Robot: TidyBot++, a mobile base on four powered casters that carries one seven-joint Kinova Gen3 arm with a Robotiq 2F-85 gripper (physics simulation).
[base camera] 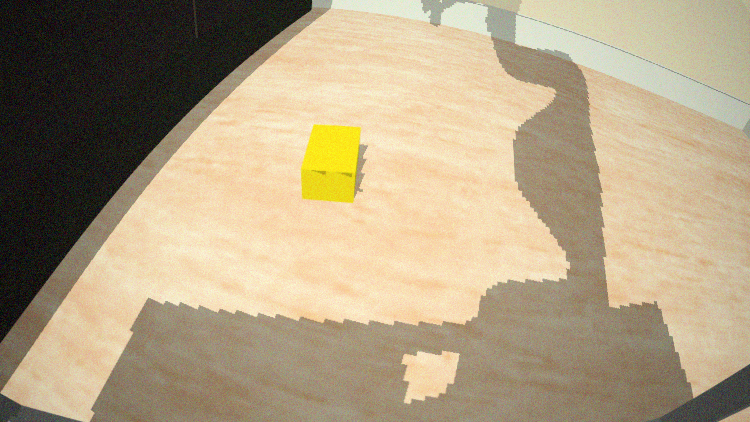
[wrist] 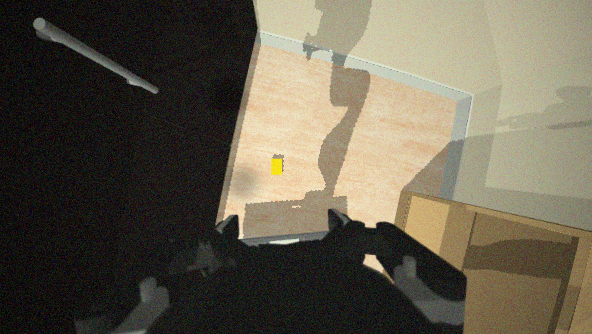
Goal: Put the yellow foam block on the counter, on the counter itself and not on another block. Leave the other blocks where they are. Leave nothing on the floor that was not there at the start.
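Places are measured from the arm's base along level axes (x right, y up, z back), in millimetres.
Where they show: gripper, fingertip midpoint: (wrist: 284, 221).
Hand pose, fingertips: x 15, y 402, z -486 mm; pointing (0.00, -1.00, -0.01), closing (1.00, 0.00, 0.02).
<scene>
Each offset is from my fingertips to the centre of the thing. "spot": to the spot under its first point. Level surfaces: height alone.
The yellow foam block @(dy -776, dx -32, dz -39 mm) (base camera: 330, 157) (wrist: 277, 166) lies on the wooden floor @(dy -799 mm) (base camera: 445, 209) (wrist: 400, 135), a little to the right of the dark cabinet front. My gripper (wrist: 284, 221) is open, with its two fingertips wide apart and no object between them. It is high above the floor, and the block shows beyond the fingertips in the wrist view. The gripper does not show in the base camera view, though the arm's shadow falls on the floor to the right of the block. The counter top does not show in either view.
The black cabinet front (base camera: 94, 68) (wrist: 150, 150) runs along the left, with a metal bar handle @(spot: dy -33, dx -199, dz -187 mm) (wrist: 95, 56). A wooden shelf unit (wrist: 451, 204) stands at the lower right of the wrist view. A pale wall (base camera: 655, 31) (wrist: 430, 45) with a light baseboard closes off the far side.
</scene>
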